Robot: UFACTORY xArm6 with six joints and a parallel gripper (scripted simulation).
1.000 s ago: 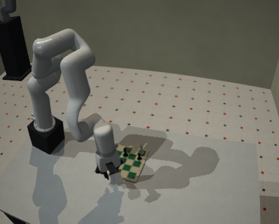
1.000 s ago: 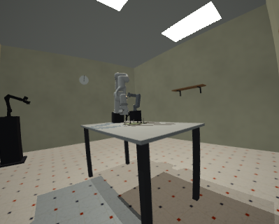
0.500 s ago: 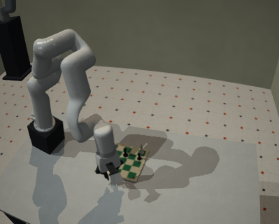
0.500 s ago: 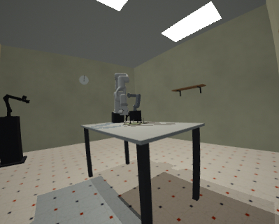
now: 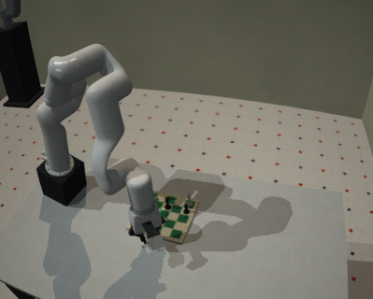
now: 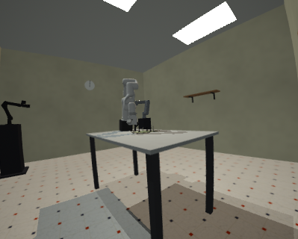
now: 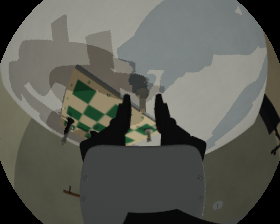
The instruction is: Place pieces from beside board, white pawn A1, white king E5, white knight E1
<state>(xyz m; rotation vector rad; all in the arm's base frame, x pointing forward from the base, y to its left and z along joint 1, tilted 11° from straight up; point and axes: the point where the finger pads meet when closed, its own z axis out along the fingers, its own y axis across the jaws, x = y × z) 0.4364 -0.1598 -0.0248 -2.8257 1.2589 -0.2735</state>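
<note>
The chessboard is 14 cm to the left of my hand, 4 cm below it and 1 cm ahead of it.
</note>
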